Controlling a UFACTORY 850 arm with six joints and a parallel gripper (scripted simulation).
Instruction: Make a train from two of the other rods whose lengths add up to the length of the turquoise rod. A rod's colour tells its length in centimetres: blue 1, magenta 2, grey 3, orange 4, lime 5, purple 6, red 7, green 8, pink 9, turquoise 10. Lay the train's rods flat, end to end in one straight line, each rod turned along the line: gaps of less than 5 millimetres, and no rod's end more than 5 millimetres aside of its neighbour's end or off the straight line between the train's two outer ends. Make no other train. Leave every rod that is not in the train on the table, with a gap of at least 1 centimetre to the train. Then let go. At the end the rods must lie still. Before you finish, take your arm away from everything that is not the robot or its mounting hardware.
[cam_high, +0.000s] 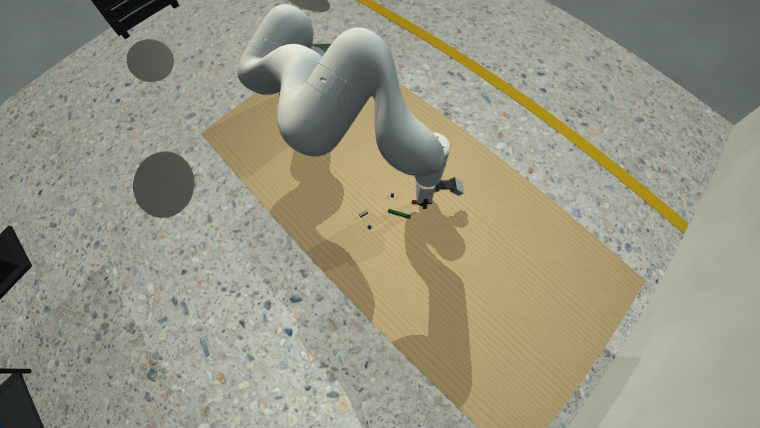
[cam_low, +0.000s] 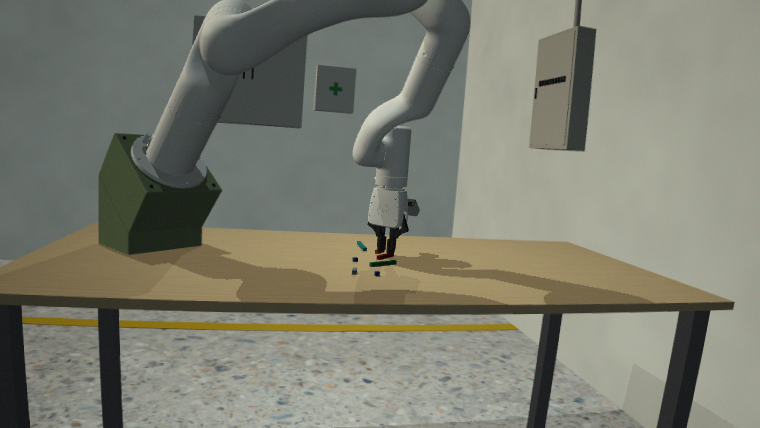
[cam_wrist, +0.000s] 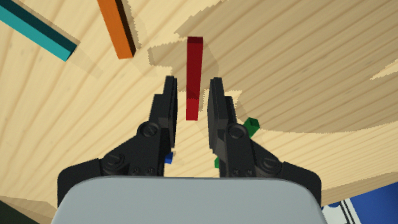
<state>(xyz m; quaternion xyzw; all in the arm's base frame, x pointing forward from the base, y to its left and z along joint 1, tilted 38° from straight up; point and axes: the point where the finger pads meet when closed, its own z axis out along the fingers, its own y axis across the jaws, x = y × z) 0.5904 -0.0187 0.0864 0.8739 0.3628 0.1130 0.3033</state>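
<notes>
My hand is 3 cm above the red rod. The rest, counted from my hand: turquoise rod: 3 cm behind, 13 cm to the left, 3 cm below; green rod: 3 cm behind, 8 cm to the right, 3 cm below; orange rod: 6 cm to the left, 3 cm below.
</notes>
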